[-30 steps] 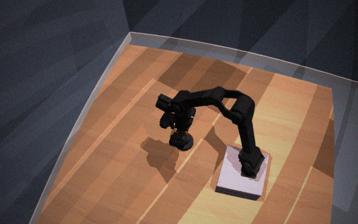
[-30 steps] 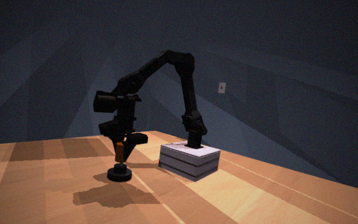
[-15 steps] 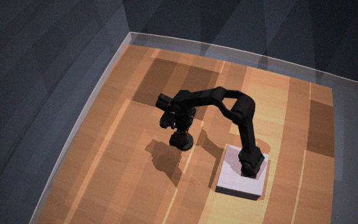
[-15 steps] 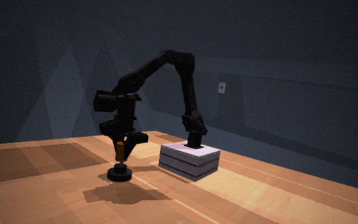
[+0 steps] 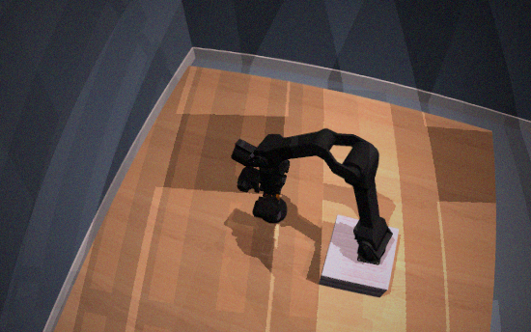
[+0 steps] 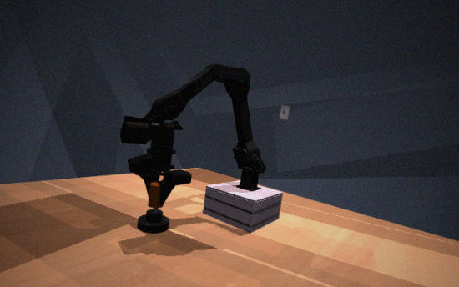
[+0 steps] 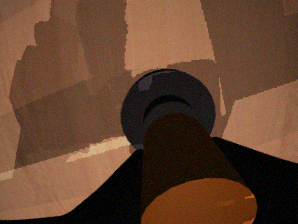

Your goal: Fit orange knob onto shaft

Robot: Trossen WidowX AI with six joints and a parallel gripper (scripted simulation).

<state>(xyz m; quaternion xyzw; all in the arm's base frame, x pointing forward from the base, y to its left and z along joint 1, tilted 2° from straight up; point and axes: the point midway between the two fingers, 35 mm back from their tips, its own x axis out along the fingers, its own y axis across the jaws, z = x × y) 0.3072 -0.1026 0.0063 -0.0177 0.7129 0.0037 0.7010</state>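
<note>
The round pedestal is 4 cm below my gripper tip. The rest, counted from my gripper tip: orange knob (3 cm above).
</note>
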